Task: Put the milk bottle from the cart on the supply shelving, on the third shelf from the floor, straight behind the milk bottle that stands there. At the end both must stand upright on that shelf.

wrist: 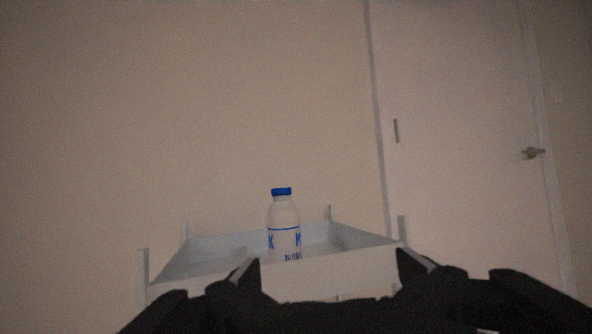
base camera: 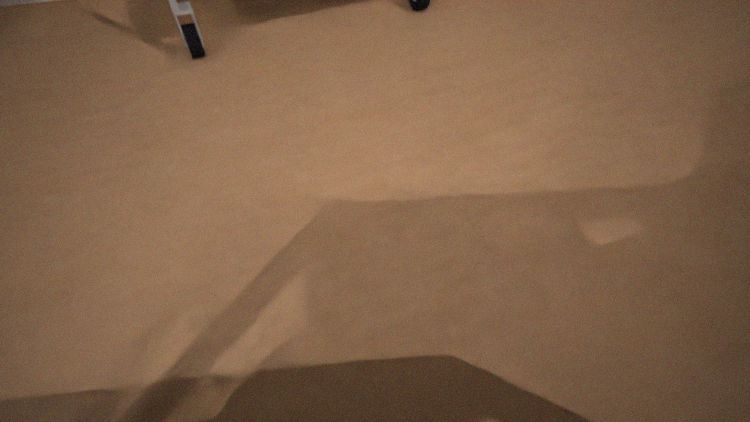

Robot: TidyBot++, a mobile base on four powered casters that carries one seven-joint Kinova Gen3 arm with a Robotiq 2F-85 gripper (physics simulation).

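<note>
A white milk bottle with a blue cap and blue lettering stands upright in the top tray of the white cart, in the wrist view; its base is hidden behind the tray's front wall. My gripper is open and empty, its two black fingers spread wide at the bottom of the wrist view. It is on the near side of the cart, apart from the bottle. In the base camera view a cart wheel shows at the top left. The supply shelving and the other milk bottle do not show in either view.
Behind the cart is a plain beige wall. A pale door with a metal handle is to the right of the cart. A second cart wheel shows at the top edge of the base camera view. Shadows fall across the tan floor.
</note>
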